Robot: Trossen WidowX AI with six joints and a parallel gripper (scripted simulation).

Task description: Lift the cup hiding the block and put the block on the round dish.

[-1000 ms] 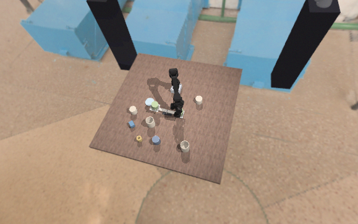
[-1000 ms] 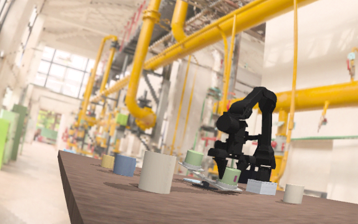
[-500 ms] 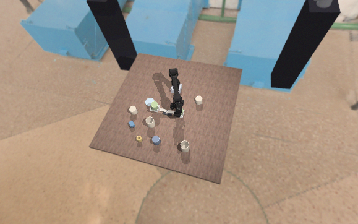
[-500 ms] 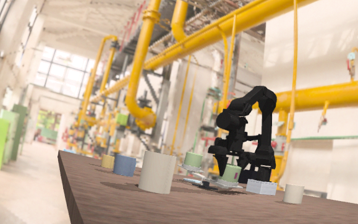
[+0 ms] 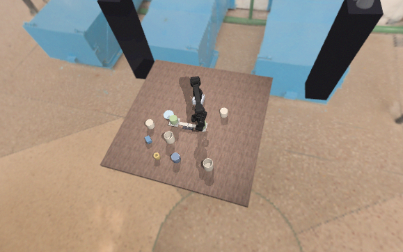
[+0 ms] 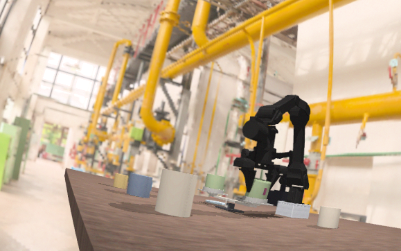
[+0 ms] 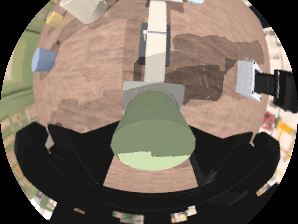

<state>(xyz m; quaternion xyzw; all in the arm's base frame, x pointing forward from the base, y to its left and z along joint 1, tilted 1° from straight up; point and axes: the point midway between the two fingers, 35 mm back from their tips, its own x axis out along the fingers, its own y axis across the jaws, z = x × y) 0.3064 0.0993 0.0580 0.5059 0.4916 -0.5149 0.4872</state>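
My gripper tip is now 1 cm past the balance, 14 cm to the left of it and 4 cm above it. Round my gripper tip: blue cylinder (31 cm ahead, 17 cm to the right, 4 cm below); pale grey block (1 cm to the right, 1 cm below); round light blue dish (11 cm behind, 36 cm to the right, 7 cm below).
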